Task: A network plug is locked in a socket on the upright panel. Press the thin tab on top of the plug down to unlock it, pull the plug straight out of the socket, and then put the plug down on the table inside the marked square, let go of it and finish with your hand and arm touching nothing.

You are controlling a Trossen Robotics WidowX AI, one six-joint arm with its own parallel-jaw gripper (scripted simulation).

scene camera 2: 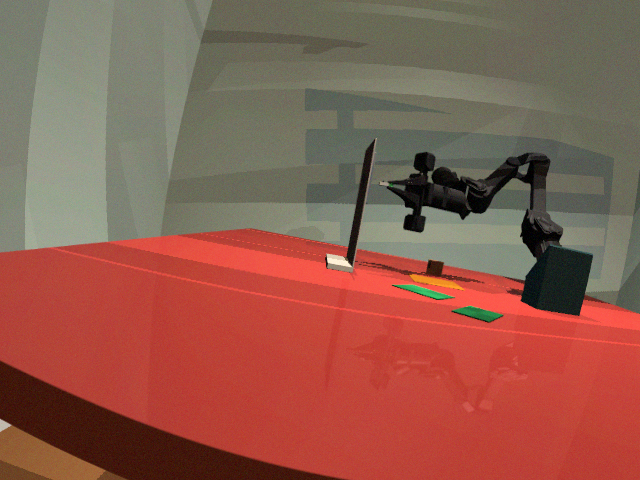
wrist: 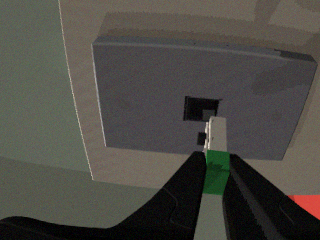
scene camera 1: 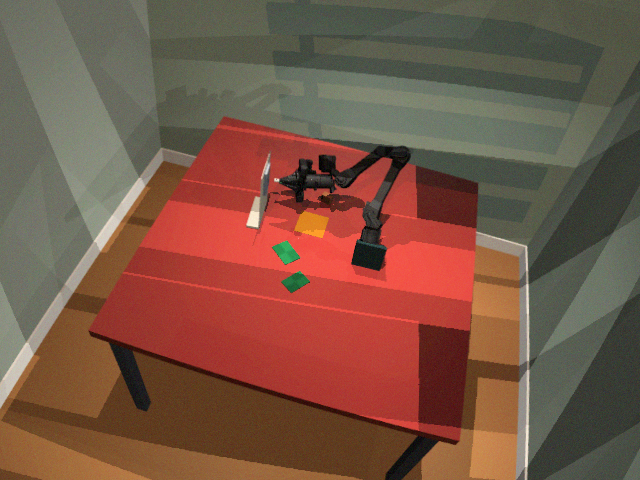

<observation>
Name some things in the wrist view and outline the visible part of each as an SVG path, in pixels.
My gripper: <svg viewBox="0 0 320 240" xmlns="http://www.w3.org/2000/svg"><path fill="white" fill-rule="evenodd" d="M229 153L231 172L221 196L227 240L320 240L320 220L316 219L316 216L313 217L311 212L308 213L291 200L291 197L284 195L283 191L245 163L245 160ZM204 152L192 152L175 175L151 200L111 228L73 227L47 223L33 217L11 216L0 219L0 240L193 240L199 217L201 193L207 176Z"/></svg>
A network plug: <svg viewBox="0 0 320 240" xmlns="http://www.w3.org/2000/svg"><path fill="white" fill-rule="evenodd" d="M211 116L209 123L205 125L205 133L197 132L196 145L203 145L205 161L207 161L207 176L205 176L203 193L223 196L224 187L227 184L229 172L231 172L227 140L225 140L227 117Z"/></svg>
</observation>
